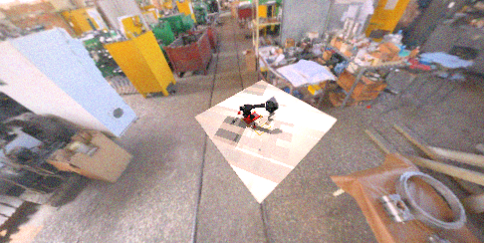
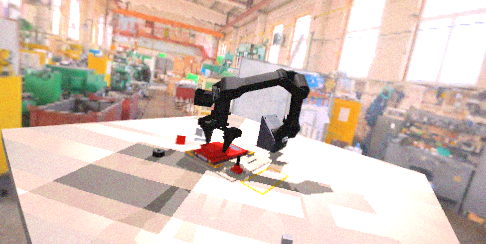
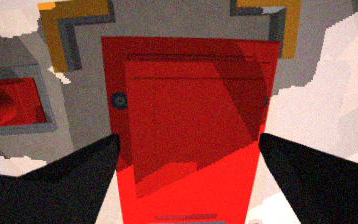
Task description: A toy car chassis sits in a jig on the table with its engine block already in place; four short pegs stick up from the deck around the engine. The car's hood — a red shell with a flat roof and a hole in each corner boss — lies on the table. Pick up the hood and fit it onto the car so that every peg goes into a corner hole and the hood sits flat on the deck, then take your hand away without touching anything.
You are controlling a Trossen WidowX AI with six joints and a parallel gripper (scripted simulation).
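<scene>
My gripper tip is right at the red hood.
</scene>
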